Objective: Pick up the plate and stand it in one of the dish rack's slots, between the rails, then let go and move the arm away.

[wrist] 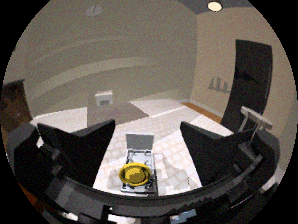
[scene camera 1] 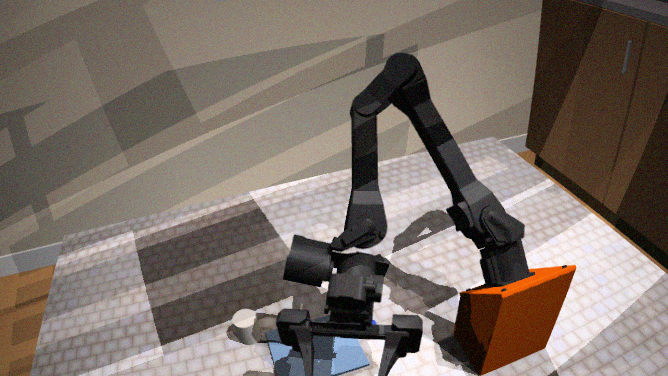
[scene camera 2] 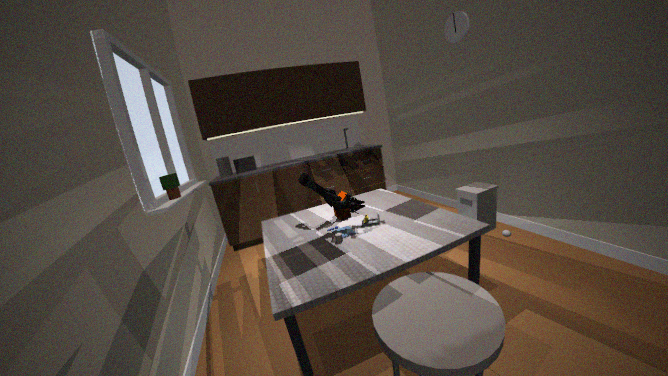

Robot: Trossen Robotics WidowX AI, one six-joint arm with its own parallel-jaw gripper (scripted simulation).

The gripper (wrist: 148, 124) is open and holds nothing. Further things: a cup (scene camera 1: 247, 326) and a dish rack (wrist: 140, 144).
The wrist view does not show the cup, which is hidden by the gripper. Scene camera 1 does not show the dish rack: it is out of frame.
